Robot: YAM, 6 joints.
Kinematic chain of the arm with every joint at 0, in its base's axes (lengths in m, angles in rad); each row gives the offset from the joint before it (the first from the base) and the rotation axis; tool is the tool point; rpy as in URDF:
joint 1: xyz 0 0 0.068 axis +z
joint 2: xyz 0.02 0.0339 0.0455 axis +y
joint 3: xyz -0.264 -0.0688 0 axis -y
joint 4: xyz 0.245 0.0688 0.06 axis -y
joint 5: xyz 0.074 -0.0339 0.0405 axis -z
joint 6: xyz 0.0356 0 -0.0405 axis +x
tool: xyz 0 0 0 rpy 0 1.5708 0
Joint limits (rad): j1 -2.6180..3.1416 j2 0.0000..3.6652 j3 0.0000..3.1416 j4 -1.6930..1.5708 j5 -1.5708..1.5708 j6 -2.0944..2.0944
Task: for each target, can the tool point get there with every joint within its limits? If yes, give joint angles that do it. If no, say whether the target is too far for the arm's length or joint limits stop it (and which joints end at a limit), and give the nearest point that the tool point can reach.
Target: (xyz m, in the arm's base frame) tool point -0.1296 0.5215 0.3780
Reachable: yes | joints 1.7625 2.4441 2.2924 1.0077 -0.8995 0.9014
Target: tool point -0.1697 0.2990 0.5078
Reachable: yes | joints 2.0468 1.5579 1.8253 -0.1948 -0.3988 0.6457
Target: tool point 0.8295 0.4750 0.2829
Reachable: no: too far | nearest point 0.5518 0.3160 0.2250 | short by 0.325 m
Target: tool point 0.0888 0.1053 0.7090
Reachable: yes | joints 0.9574 1.4944 2.4103 0.3165 0.3443 -0.3425
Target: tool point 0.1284 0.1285 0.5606
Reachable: yes | joints 0.7555 1.1675 1.8304 -0.6057 -0.1544 0.7288
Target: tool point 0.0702 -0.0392 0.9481
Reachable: no: too far | nearest point 0.0569 -0.0318 0.7377 | short by 0.211 m
